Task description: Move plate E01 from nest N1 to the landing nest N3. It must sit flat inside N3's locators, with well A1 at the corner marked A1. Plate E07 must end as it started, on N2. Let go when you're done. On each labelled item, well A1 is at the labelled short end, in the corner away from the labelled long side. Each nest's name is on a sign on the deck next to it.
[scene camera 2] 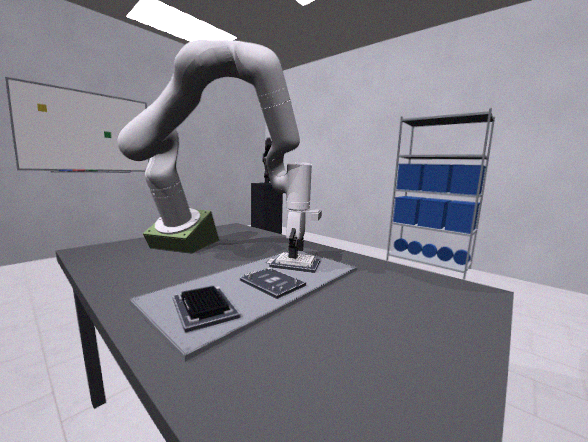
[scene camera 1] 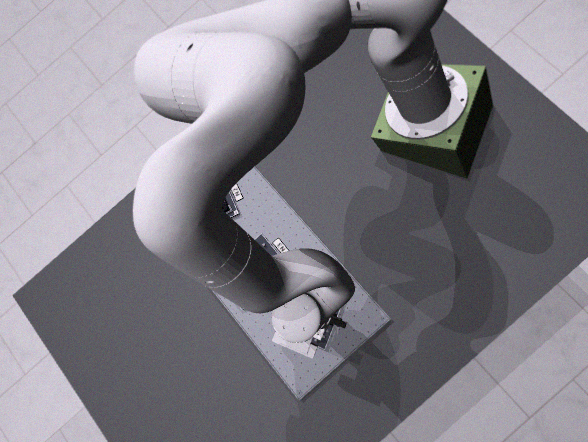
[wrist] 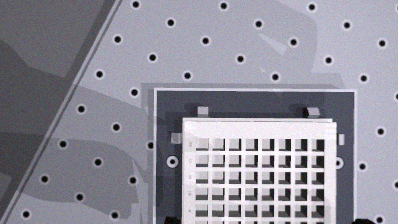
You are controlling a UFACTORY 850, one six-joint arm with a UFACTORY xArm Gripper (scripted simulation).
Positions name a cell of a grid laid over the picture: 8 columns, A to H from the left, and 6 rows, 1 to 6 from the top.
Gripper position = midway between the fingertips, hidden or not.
In view: the gripper (scene camera 2: E4), a white well plate E01 (wrist: E5), a black plate E07 (scene camera 2: C5) and a nest N3 (scene camera 2: D4).
The wrist view does not show the black plate E07: it is out of frame.
